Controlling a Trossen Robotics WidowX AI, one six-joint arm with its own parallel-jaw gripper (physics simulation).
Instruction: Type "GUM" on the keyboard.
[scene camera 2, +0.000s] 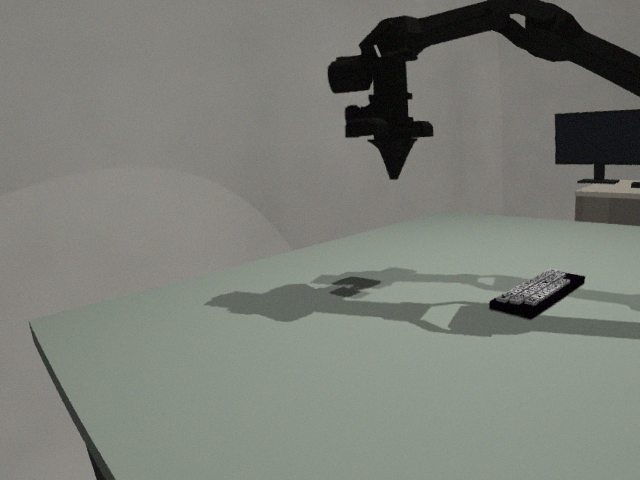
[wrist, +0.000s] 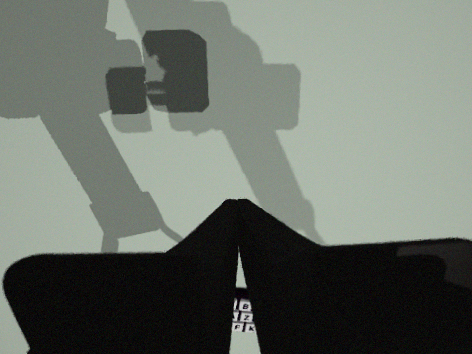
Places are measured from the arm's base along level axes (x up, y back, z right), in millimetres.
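Pixels of known places: gripper, fingertip midpoint: (scene camera 2: 394, 179) (wrist: 236, 209).
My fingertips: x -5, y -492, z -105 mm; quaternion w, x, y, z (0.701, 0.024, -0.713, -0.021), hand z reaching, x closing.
Ahead of a thing's pixels: the offset from my fingertips to its middle. "spot": to the spot under its first point. Level surfaces: height alone.
A small black keyboard {spot: dx -163, dy +247, dz +25 mm} (scene camera 2: 537, 290) with rows of white keys lies on the pale green table, in the right part of the scene view. In the wrist view a small part of the keyboard {spot: dx -162, dy +240, dz +28 mm} (wrist: 245, 317) shows through the gap between the fingers, with the letters B, Z, F and K readable; the fingers hide the rest. The G, U and M keys cannot be made out. My gripper (scene camera 2: 393, 178) (wrist: 236, 209) is shut and empty, its fingertips together and pointing down. It hangs high above the table, to the left of the keyboard in the scene view.
The green table {dx -180 mm} (scene camera 2: 310, 392) carries shadows of the arm, some falling beside and around the keyboard. The table's left edge shows in the scene view. A dark monitor (scene camera 2: 597, 138) stands on a separate desk (scene camera 2: 604, 208) in the right background.
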